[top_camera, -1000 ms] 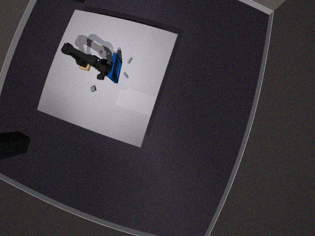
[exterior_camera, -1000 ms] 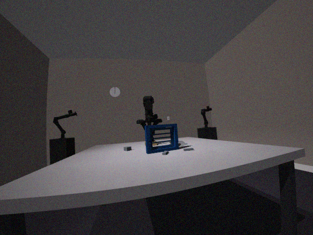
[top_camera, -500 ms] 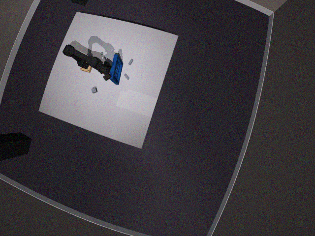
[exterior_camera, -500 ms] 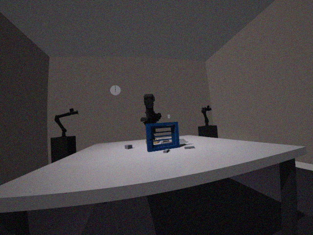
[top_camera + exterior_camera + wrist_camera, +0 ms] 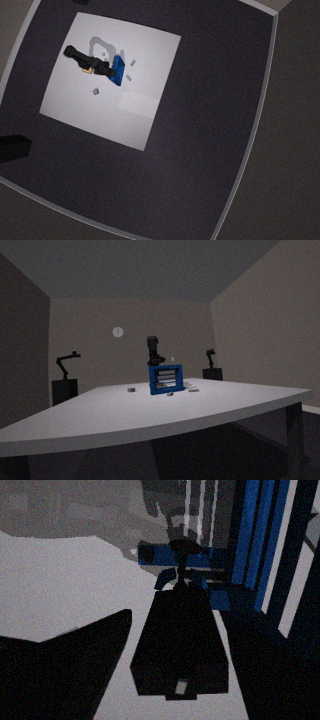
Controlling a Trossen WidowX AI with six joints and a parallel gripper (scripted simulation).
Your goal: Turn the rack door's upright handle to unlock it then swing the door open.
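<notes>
My gripper tip is 3 cm above the dark handle and 1 cm to the right of it.
</notes>
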